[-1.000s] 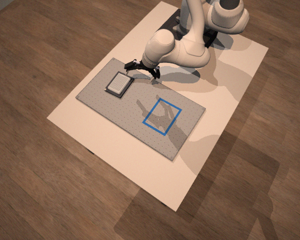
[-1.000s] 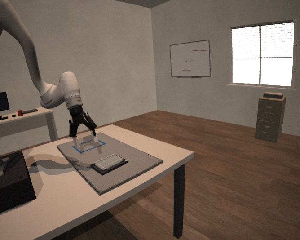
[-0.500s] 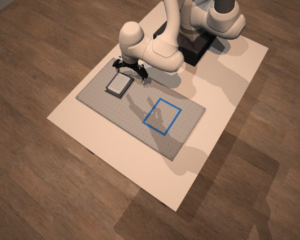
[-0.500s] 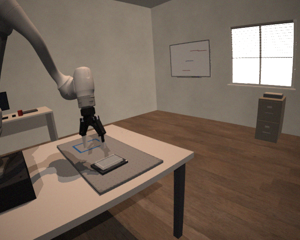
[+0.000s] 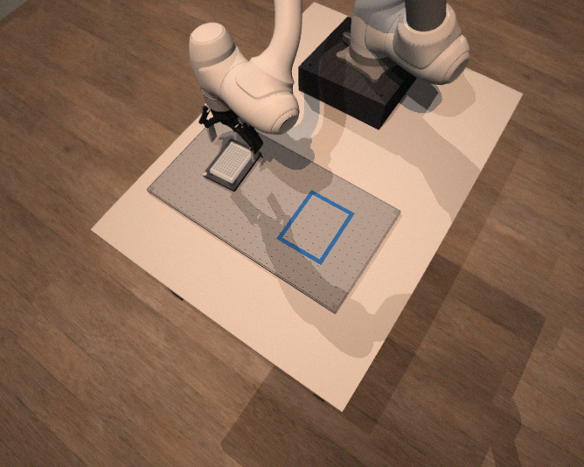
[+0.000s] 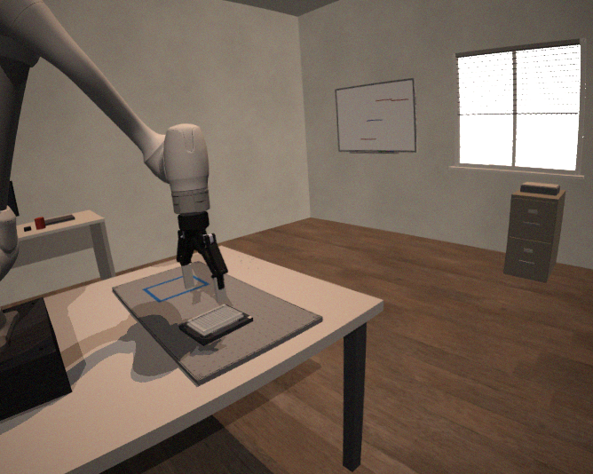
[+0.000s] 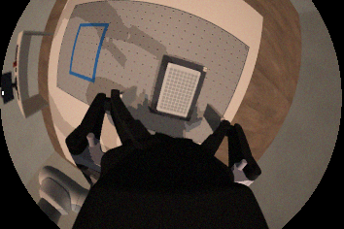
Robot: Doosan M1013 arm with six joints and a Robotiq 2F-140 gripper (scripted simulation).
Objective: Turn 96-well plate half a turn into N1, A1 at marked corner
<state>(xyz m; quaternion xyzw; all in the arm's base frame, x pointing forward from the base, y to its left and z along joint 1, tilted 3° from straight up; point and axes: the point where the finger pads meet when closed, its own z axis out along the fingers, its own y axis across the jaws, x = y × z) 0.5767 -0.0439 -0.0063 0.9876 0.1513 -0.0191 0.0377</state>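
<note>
Now: hand 10 mm short of the white 96-well plate, 10 mm to the left of it and 80 mm above it. From my hand the other things lie so: dark plate nest N1: 10 mm ahead, 10 mm to the right, 90 mm below.
</note>
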